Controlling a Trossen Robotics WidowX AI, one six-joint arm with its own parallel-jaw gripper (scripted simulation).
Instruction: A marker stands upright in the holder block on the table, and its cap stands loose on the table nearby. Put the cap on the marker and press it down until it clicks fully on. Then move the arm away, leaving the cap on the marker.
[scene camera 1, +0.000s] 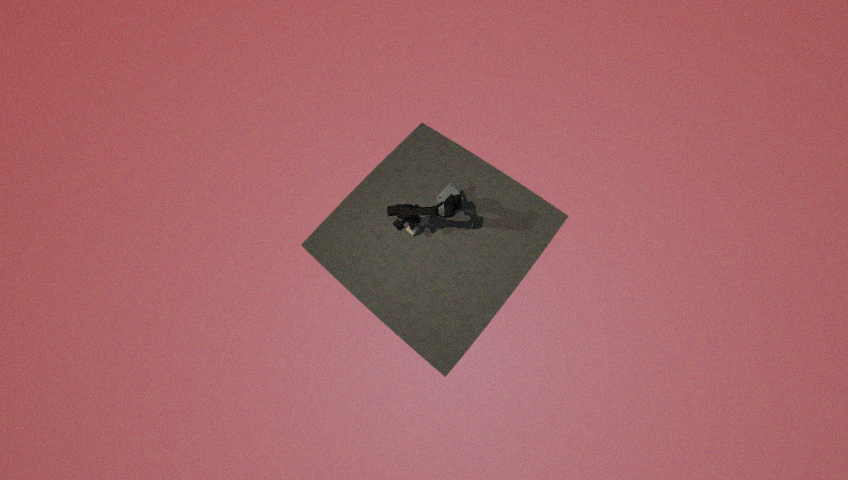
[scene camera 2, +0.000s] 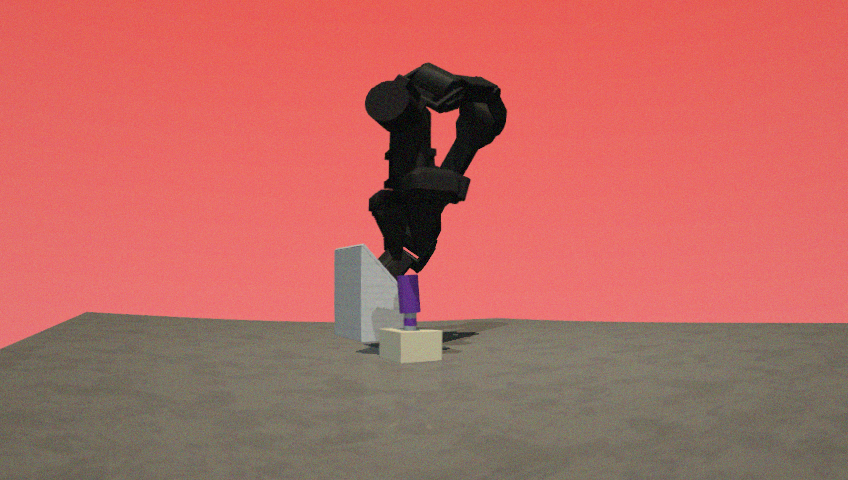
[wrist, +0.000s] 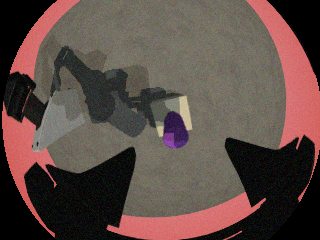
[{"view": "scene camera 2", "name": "my gripper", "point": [408, 258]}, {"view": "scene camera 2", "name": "purple cap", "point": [408, 287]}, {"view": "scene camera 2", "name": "cream holder block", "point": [427, 346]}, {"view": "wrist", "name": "my gripper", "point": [183, 148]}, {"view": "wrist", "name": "purple cap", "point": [175, 134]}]
